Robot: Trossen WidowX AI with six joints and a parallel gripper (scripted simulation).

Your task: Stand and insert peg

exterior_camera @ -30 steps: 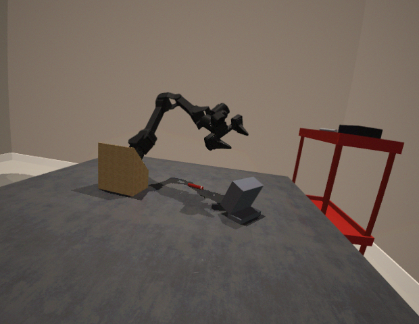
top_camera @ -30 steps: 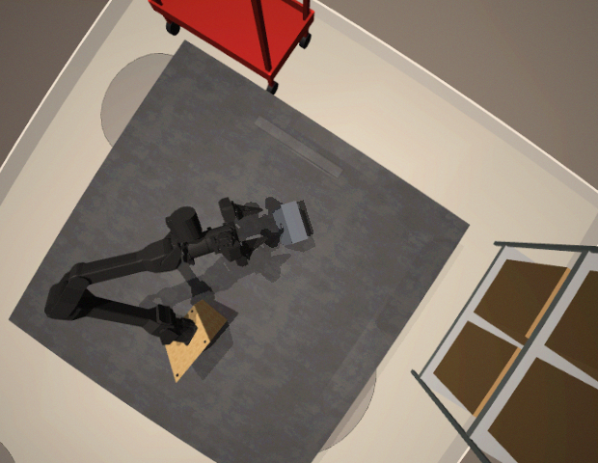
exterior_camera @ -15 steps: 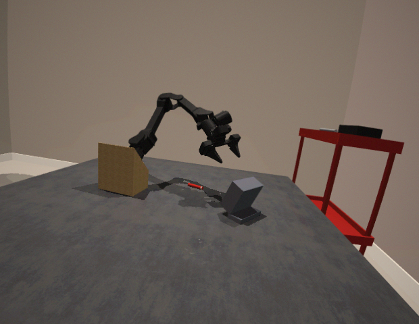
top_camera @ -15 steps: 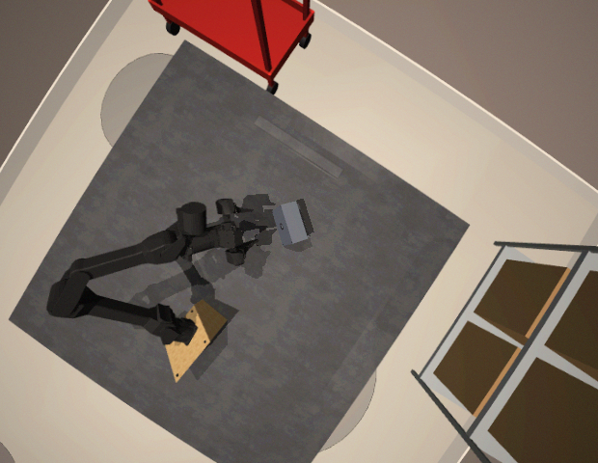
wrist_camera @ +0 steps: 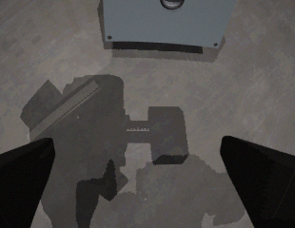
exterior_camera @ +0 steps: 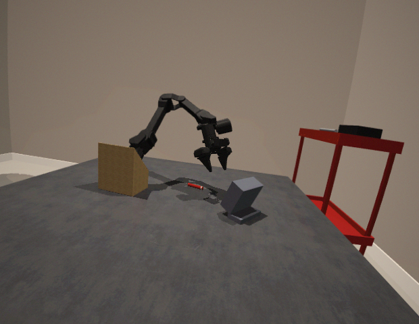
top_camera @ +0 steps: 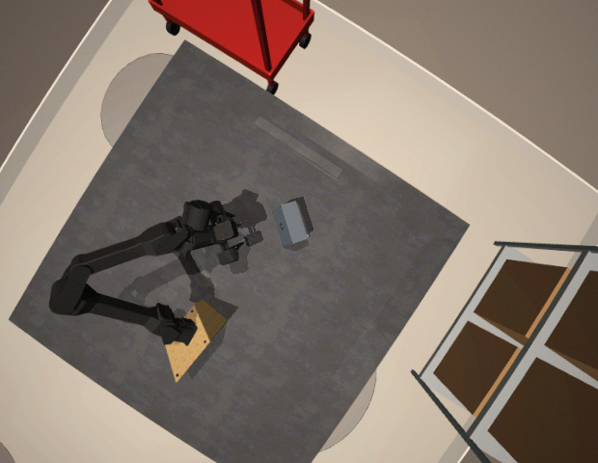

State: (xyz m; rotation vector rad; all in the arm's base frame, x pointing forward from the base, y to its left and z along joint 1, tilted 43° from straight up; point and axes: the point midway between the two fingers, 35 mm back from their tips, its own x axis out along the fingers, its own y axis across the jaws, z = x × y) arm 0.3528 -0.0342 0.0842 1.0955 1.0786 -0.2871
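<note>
Right now my gripper tip is 80 mm past the red peg, 90 mm to the right of it and 120 mm above it. From my gripper tip the other things lie so: grey sloped panel (90 mm ahead, 130 mm to the right, 50 mm below).
</note>
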